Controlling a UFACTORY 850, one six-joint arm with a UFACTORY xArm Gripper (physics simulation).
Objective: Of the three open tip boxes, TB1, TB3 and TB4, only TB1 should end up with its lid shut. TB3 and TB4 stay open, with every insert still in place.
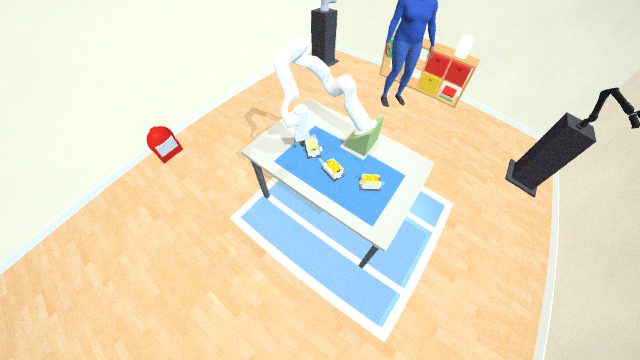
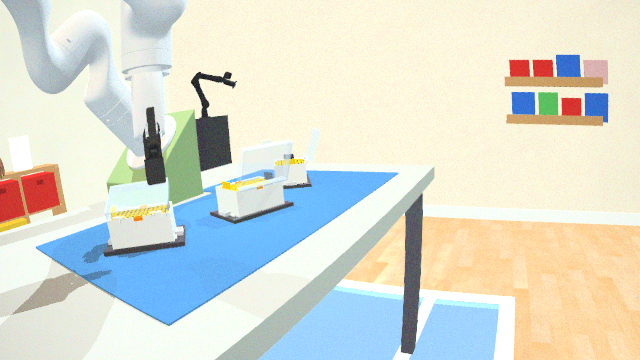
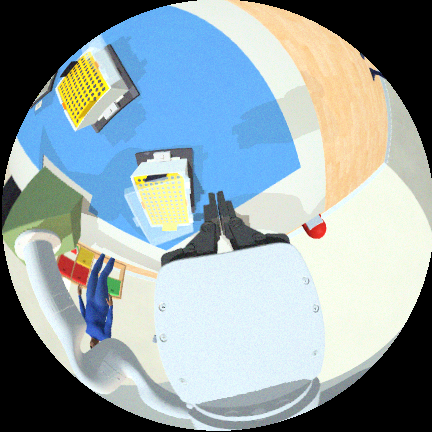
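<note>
Three white tip boxes with yellow inserts stand in a row; their labels are unreadable, so I cannot tell which is TB1. The near box (image 1: pixel 312 150) (image 2: pixel 142 235) (image 3: pixel 165 200) has its clear lid (image 2: pixel 137 194) (image 3: pixel 136 211) tilted partway over the insert, not flat. My gripper (image 1: pixel 302 144) (image 2: pixel 156 181) (image 3: pixel 216 200) is shut and empty, its tips at or very near that lid's raised edge; contact is unclear. The middle box (image 1: pixel 333 170) (image 2: pixel 250 202) (image 3: pixel 82 90) has its lid (image 2: pixel 265 154) standing open. The far box (image 1: pixel 371 183) (image 2: pixel 291 175) has its lid (image 2: pixel 313 145) open too.
The boxes sit on dark bases on a blue mat (image 1: pixel 360 205) (image 2: pixel 200 280) (image 3: pixel 225 75) on a pale table (image 1: pixel 407 192) (image 2: pixel 320 250). The arm's green wedge mount (image 1: pixel 365 140) (image 2: pixel 185 160) (image 3: pixel 45 205) stands behind the mat. The middle box is beside the near one.
</note>
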